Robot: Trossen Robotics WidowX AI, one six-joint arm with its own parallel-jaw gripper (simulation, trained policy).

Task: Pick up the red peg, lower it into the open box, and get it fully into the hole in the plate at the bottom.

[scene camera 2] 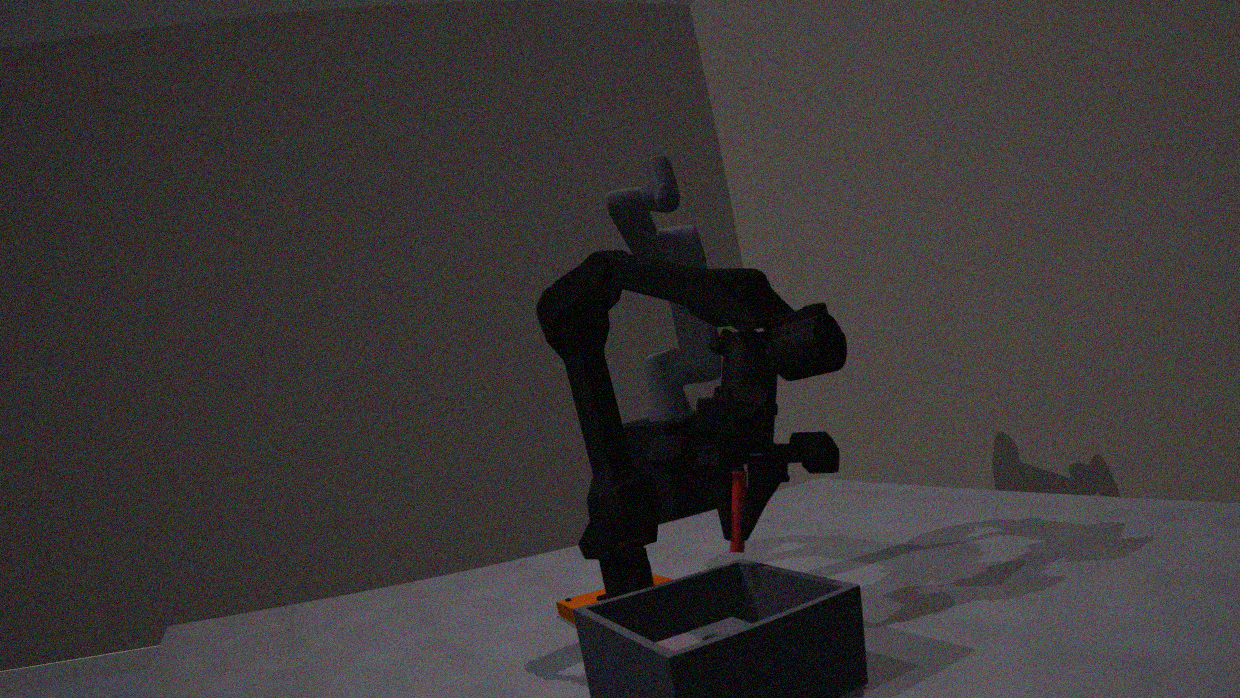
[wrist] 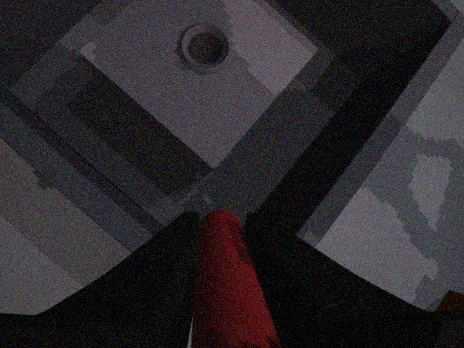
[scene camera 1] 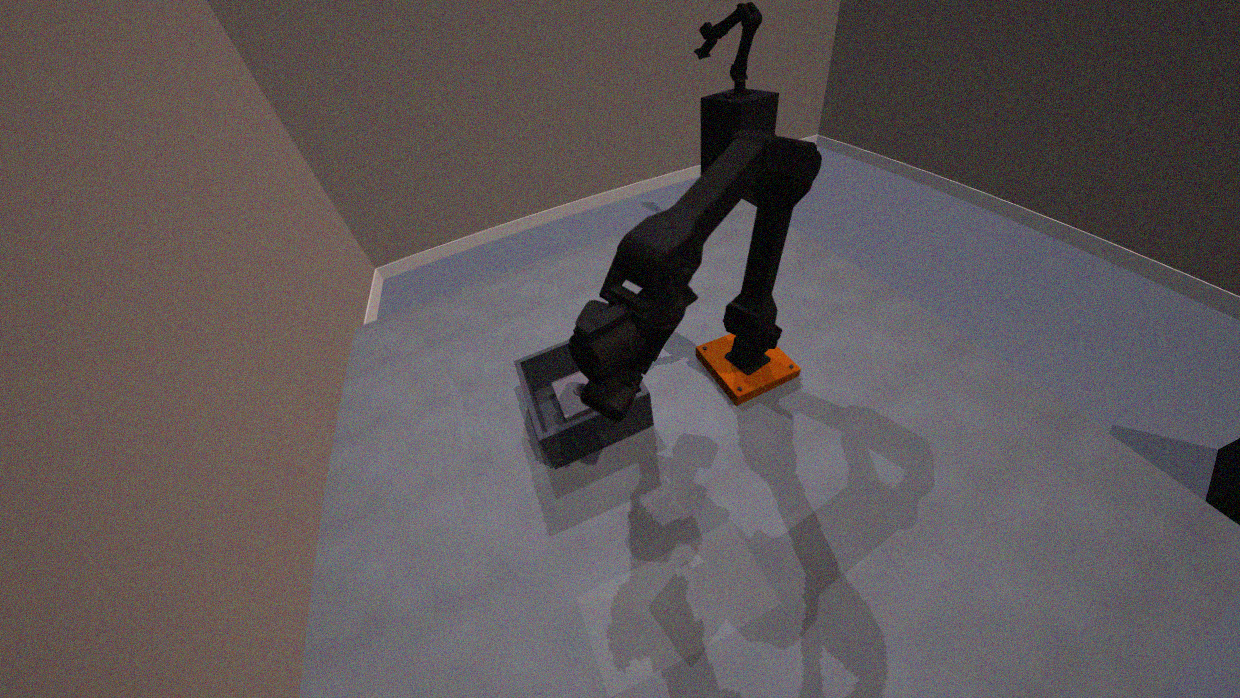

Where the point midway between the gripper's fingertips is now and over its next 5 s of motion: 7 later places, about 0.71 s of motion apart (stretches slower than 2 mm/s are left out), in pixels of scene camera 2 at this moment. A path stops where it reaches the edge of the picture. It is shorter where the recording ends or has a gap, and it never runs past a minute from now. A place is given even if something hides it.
The gripper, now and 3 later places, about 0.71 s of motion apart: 735, 539; 711, 593; 724, 635; 747, 621
